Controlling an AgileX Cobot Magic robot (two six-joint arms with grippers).
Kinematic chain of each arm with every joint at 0, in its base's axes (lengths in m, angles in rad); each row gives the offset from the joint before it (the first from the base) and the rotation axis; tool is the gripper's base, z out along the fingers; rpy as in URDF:
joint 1: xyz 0 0 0.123 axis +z
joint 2: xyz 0 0 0 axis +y
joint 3: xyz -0.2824 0 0.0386 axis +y
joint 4: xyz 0.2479 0 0.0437 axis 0.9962 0 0.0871
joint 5: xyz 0 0 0 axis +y
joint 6: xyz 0.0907 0 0.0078 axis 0.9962 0 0.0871
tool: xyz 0 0 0 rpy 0 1.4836 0
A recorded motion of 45 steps. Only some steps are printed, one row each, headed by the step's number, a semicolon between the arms.
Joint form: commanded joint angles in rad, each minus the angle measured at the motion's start. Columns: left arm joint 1, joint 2, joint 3, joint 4, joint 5, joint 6; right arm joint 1, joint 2, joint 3, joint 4, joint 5, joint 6.
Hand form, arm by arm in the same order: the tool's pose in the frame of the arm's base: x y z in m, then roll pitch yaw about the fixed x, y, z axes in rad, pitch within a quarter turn. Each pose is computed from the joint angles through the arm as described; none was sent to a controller.
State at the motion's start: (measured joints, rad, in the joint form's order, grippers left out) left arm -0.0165 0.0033 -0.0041 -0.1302 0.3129 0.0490; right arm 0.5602 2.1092 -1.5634 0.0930 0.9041 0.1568
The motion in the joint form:
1: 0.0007 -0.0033 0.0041 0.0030 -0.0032 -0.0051; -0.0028 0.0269 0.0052 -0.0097 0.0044 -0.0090
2: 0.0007 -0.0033 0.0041 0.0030 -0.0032 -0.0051; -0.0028 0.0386 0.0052 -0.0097 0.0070 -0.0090
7: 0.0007 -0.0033 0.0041 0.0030 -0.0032 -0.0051; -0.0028 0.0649 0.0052 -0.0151 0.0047 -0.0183
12: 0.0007 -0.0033 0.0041 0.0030 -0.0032 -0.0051; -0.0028 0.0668 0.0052 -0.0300 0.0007 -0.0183
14: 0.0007 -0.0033 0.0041 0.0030 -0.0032 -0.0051; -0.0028 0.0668 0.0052 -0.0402 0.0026 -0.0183
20: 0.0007 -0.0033 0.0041 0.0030 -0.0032 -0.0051; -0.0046 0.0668 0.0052 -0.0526 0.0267 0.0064
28: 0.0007 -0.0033 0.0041 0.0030 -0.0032 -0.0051; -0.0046 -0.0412 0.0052 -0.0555 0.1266 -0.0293
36: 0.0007 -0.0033 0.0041 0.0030 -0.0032 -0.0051; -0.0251 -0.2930 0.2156 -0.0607 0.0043 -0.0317
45: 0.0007 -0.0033 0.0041 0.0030 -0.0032 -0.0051; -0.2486 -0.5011 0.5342 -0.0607 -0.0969 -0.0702
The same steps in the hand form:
1: 0.0542 -0.0044 0.1853 -2.7750 1.3349 -2.8209; 0.3625 0.2330 0.1525 3.0428 0.1569 -2.7854
2: 0.0542 -0.0044 0.1853 -2.7750 1.3349 -2.8209; 0.3626 0.2331 0.1474 3.0455 0.1428 -2.7848
7: 0.0542 -0.0044 0.1853 -2.7750 1.3349 -2.8209; 0.3634 0.2331 0.1361 3.0562 0.1210 -2.7717
12: 0.0542 -0.0044 0.1853 -2.7750 1.3349 -2.8209; 0.3643 0.2324 0.1352 3.0687 0.1255 -2.7628
14: 0.0542 -0.0044 0.1853 -2.7750 1.3349 -2.8209; 0.3645 0.2316 0.1352 3.0777 0.1251 -2.7565
20: 0.0542 -0.0044 0.1853 -2.7750 1.3349 -2.8209; 0.3635 0.2291 0.1349 3.0893 0.1018 -2.7742
28: 0.0542 -0.0044 0.1853 -2.7750 1.3349 -2.8209; 0.3526 0.2224 0.1796 3.0925 0.1118 -2.7336
36: 0.0542 -0.0044 0.1853 -2.7750 1.3349 -2.8209; 0.3189 0.1918 0.2272 3.0747 0.2747 -2.7571
45: 0.0542 -0.0044 0.1853 -2.7750 1.3349 -2.8209; 0.2895 0.0955 0.2170 3.0881 0.2680 -2.9430

